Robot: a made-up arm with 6 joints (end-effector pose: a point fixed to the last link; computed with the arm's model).
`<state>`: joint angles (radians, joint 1 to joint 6).
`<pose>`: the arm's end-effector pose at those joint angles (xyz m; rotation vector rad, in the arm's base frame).
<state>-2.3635 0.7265 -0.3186 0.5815 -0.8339 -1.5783</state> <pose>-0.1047 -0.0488 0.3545 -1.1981 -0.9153 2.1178</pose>
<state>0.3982 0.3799 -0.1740 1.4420 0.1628 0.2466</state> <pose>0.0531 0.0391 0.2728 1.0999 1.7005 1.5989</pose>
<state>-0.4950 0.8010 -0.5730 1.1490 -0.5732 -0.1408</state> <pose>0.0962 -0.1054 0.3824 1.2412 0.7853 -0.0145</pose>
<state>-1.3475 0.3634 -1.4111 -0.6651 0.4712 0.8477</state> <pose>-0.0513 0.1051 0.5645 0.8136 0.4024 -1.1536</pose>
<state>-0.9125 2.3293 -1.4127 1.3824 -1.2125 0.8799</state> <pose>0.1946 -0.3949 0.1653 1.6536 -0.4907 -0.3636</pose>
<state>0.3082 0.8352 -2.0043 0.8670 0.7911 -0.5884</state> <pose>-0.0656 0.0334 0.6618 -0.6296 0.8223 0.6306</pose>
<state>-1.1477 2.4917 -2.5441 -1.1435 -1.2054 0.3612</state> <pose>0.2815 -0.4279 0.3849 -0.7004 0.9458 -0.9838</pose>
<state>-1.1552 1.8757 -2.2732 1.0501 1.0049 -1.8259</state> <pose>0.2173 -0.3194 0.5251 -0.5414 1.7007 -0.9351</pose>
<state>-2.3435 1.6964 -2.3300 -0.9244 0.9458 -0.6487</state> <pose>-0.2573 -0.1755 0.5978 -1.3614 -1.1303 1.4896</pose>
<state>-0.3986 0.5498 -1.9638 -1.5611 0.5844 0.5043</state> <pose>-0.2283 0.0390 0.6402 0.5791 0.2825 -1.4302</pose>
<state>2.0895 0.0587 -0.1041 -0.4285 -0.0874 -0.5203</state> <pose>-0.0159 0.0209 0.2743 -1.4278 0.0427 0.9777</pose>
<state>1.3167 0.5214 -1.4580 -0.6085 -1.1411 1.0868</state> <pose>-0.0912 -0.1541 0.6019 -0.4575 -0.7283 1.8721</pose>
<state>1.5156 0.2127 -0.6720 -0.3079 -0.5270 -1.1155</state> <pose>-0.0171 -0.0459 0.4646 -0.5319 -0.0861 0.1683</pose>
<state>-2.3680 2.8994 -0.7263 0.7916 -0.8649 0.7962</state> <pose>-0.1877 -0.1113 -0.1062 -2.7397 0.9310 0.8688</pose>
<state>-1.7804 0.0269 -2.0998 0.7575 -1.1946 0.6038</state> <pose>0.0456 0.5068 0.3659 -1.4163 -0.8297 -0.0676</pose>
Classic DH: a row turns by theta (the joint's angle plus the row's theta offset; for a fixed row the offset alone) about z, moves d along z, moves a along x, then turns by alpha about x. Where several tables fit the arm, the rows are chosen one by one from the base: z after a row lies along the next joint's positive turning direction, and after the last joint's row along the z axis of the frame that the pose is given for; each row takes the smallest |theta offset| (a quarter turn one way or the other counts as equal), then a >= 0, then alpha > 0; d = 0 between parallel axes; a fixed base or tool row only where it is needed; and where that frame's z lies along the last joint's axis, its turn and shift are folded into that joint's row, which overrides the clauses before.
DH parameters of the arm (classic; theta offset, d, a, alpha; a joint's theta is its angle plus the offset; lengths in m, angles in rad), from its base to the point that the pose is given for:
joint 1: 0 0.148 0 -1.5708
joint 2: 0.1358 0 -0.294 0
joint 3: 1.3478 0 -0.0198 1.5708
joint 4: 0 0.226 0 -1.5708
joint 5: 0 0 0.0001 1.5708
joint 6: 0 0.0953 0 0

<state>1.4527 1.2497 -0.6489 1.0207 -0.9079 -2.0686</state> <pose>0.0898 0.2137 0.3485 -1.2626 0.8611 -0.4123</pose>
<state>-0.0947 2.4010 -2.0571 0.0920 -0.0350 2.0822</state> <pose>0.5559 -0.0531 0.2559 1.8640 0.8664 1.4154</pose>
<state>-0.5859 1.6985 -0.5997 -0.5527 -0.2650 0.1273</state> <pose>0.2405 -0.1439 0.1840 0.1409 2.3654 -0.3252</pose>
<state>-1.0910 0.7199 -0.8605 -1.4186 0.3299 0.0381</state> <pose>0.0244 -0.1133 0.4561 0.0986 1.8492 -2.1445</pose>
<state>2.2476 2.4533 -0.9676 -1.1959 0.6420 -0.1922</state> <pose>-0.1470 0.2679 0.0043 -2.7704 -0.6213 -0.8314</pose>
